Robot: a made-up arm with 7 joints.
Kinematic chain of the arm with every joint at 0, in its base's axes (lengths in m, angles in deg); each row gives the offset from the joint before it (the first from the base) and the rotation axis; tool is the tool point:
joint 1: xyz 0 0 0.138 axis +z
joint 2: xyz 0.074 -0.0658 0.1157 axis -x
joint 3: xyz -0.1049 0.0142 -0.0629 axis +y
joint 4: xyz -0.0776 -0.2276 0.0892 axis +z
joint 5: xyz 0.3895 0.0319 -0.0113 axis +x
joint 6: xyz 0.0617 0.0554 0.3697 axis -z
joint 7: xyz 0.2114 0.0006 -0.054 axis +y
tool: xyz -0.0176 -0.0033 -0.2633
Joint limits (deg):
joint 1: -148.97..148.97
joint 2: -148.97..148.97
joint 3: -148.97..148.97
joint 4: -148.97..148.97
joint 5: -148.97..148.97
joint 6: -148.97..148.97
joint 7: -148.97..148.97
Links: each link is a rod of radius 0.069 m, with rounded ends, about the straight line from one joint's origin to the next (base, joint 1, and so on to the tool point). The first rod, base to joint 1, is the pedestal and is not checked.
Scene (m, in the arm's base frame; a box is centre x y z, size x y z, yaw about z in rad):
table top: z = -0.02
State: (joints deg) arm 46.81 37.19 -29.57 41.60 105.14 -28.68 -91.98
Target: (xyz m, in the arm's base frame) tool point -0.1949 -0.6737 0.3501
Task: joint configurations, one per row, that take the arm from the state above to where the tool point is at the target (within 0.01 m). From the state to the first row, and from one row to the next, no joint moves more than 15 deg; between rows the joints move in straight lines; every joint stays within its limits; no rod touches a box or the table.
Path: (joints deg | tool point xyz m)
1: 61.62 38.17 -43.07 46.03 98.54 -38.28 -89.49 | -0.3257 0.4458 0.7063
2: 76.43 39.15 -56.57 50.45 91.95 -47.89 -86.99 | -0.5533 0.0462 0.6735
3: 91.25 40.13 -70.07 54.88 85.35 -57.49 -84.50 | -0.4960 -0.3903 0.5456
4: 106.06 41.11 -83.57 59.31 78.75 -67.10 -82.01 | -0.1949 -0.6737 0.3501

